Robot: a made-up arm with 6 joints. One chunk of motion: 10 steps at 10 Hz.
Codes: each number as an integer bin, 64 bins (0 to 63) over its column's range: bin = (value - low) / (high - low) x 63, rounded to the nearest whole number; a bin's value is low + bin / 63 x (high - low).
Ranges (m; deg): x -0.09..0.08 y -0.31..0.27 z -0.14..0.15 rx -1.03..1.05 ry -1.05..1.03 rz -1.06..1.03
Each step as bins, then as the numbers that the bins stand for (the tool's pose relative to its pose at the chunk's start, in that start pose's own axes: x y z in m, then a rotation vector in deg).
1 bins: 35 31 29 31 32 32
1 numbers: 0.0044 -0.0246 -0.0065 -0.01 0.01 0.00
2 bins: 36 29 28 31 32 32
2 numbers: 0.0071 -0.0430 -0.0111 -0.01 0.01 0.00
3 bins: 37 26 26 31 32 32
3 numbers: 0.0098 -0.0706 -0.0203 -0.01 0.01 0.00
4 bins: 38 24 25 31 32 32
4 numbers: 0.0125 -0.0890 -0.0249 -0.01 0.01 0.00
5 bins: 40 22 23 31 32 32
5 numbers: 0.0179 -0.1075 -0.0341 -0.01 0.01 0.00
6 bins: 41 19 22 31 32 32
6 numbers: 0.0206 -0.1351 -0.0387 -0.01 0.01 0.00
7 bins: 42 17 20 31 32 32
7 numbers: 0.0233 -0.1535 -0.0479 -0.01 0.01 0.00
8 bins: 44 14 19 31 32 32
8 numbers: 0.0287 -0.1811 -0.0525 -0.01 0.01 0.00
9 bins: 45 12 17 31 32 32
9 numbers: 0.0314 -0.1995 -0.0617 -0.01 0.01 0.00
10 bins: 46 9 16 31 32 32
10 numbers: 0.0341 -0.2271 -0.0663 -0.01 0.01 0.00
